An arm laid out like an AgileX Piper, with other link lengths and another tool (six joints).
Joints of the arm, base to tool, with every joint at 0 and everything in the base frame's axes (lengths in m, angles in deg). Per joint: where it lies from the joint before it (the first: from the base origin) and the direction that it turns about. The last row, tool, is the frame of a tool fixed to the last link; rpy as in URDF.
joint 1: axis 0 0 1 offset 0 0 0.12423
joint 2: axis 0 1 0 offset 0 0 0
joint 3: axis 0 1 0 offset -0.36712 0 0.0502
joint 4: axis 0.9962 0 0.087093 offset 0.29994 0 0.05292
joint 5: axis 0 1 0 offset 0 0 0
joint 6: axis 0.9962 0 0.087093 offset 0.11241 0 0.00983
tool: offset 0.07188 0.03 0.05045 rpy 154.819 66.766 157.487
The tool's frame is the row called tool.
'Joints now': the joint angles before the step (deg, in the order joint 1, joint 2, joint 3, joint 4, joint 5, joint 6). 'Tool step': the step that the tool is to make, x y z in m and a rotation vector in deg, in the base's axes. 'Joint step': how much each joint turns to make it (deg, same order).
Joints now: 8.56 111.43 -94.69 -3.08 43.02 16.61
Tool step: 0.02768 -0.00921 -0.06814 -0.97 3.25 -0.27
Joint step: -1.27 7.30 -0.84 0.00 -3.16 -1.00
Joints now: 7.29 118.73 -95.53 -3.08 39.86 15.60
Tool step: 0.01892 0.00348 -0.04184 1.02 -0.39 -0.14
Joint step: -0.09 4.87 -0.27 1.00 -5.12 -0.10
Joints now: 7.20 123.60 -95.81 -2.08 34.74 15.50
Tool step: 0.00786 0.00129 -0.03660 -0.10 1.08 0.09
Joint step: 0.00 3.59 0.01 0.01 -2.52 -0.01
